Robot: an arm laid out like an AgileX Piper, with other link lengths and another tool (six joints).
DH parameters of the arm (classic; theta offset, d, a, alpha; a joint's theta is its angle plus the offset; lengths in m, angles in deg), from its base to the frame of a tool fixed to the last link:
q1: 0 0.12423 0 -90
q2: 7.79 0 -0.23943 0
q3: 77.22 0 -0.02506 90
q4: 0 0.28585 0 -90
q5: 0 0 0 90
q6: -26.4 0.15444 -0.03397 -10
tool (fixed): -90 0.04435 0 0
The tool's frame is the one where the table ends.
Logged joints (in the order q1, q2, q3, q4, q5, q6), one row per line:
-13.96 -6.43 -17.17 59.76 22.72 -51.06
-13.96 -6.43 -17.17 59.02 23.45 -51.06
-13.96 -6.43 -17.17 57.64 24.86 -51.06
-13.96 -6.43 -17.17 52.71 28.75 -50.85
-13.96 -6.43 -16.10 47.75 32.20 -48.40
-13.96 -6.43 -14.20 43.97 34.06 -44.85
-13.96 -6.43 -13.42 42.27 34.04 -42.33
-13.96 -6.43 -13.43 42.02 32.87 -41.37
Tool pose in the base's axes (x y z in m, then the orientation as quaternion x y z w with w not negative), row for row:
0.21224 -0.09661 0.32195 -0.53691 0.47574 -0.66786 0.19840
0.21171 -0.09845 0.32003 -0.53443 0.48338 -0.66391 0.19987
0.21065 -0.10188 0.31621 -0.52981 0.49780 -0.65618 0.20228
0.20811 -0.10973 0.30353 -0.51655 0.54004 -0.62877 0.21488
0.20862 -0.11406 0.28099 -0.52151 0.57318 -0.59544 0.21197
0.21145 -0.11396 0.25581 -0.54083 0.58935 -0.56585 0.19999
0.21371 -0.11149 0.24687 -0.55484 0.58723 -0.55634 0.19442
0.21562 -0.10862 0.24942 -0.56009 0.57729 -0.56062 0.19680
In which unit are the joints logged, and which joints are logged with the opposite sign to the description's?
The joints are logged in degrees. Opposite sign: q2, q4, q6.
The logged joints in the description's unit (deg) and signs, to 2 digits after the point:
-13.96 6.43 -17.17 -59.76 22.72 51.06
-13.96 6.43 -17.17 -59.02 23.45 51.06
-13.96 6.43 -17.17 -57.64 24.86 51.06
-13.96 6.43 -17.17 -52.71 28.75 50.85
-13.96 6.43 -16.10 -47.75 32.20 48.40
-13.96 6.43 -14.20 -43.97 34.06 44.85
-13.96 6.43 -13.42 -42.27 34.04 42.33
-13.96 6.43 -13.43 -42.02 32.87 41.37

